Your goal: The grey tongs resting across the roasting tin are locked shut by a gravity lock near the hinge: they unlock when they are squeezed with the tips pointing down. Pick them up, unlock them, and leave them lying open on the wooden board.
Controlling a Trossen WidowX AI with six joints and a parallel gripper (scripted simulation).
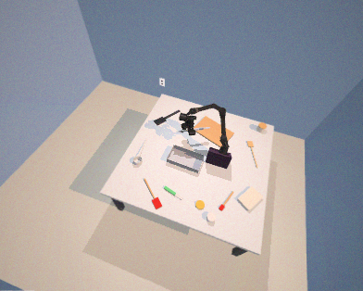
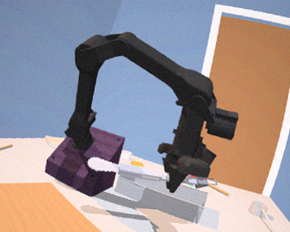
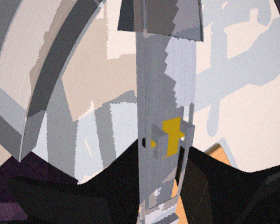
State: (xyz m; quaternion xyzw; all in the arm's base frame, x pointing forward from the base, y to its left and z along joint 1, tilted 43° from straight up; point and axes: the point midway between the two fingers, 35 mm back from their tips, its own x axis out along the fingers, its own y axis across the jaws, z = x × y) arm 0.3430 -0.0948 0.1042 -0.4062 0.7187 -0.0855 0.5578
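Now: gripper tip 40 mm below the yellow lock piece, 20 mm short of it and 10 mm to the right of it. The rest, counted from my gripper tip: black spatula: 300 mm ahead, 220 mm to the right, 120 mm below; then wooden board: 220 mm behind, 190 mm to the right, 120 mm below; then grey roasting tin: 230 mm to the left, 100 mm below, 30 mm behind.
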